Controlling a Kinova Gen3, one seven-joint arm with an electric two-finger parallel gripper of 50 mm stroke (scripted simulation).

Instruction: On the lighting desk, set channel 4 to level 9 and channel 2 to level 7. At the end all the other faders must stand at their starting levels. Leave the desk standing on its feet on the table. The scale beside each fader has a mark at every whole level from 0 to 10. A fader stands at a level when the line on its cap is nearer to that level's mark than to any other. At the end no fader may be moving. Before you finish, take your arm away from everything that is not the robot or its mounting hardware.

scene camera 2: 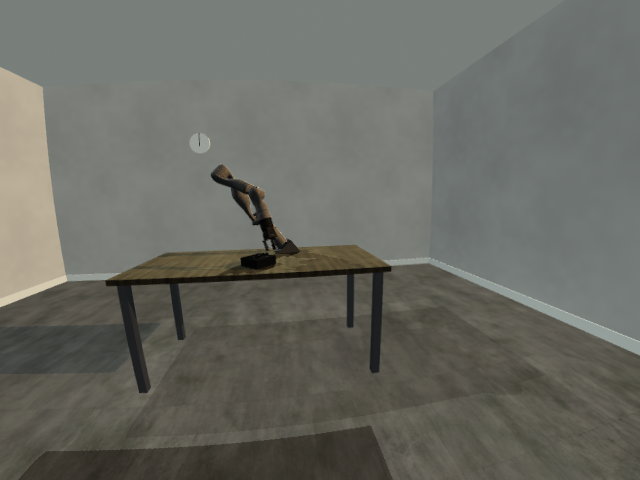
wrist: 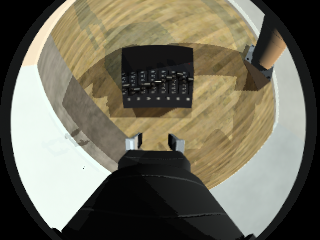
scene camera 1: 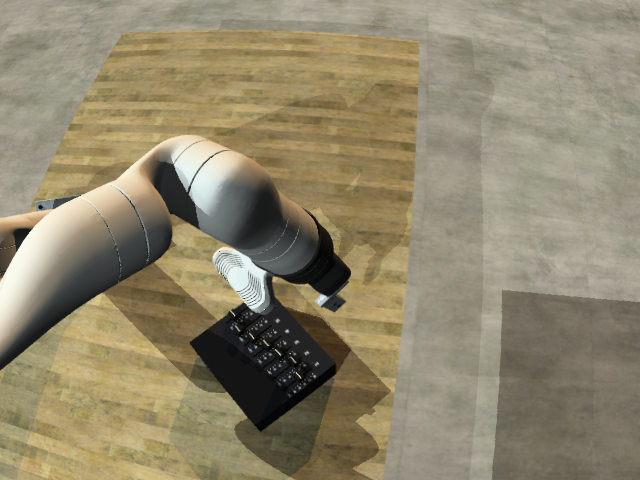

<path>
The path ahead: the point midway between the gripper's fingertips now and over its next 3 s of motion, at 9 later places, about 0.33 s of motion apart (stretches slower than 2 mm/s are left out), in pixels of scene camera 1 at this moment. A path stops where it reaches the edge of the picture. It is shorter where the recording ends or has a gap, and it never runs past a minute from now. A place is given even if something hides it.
My gripper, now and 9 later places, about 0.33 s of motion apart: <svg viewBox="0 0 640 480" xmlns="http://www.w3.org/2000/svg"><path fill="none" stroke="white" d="M325 290L321 293L303 305L276 315L249 320L245 320L246 320L250 322L256 325L264 329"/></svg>
</path>
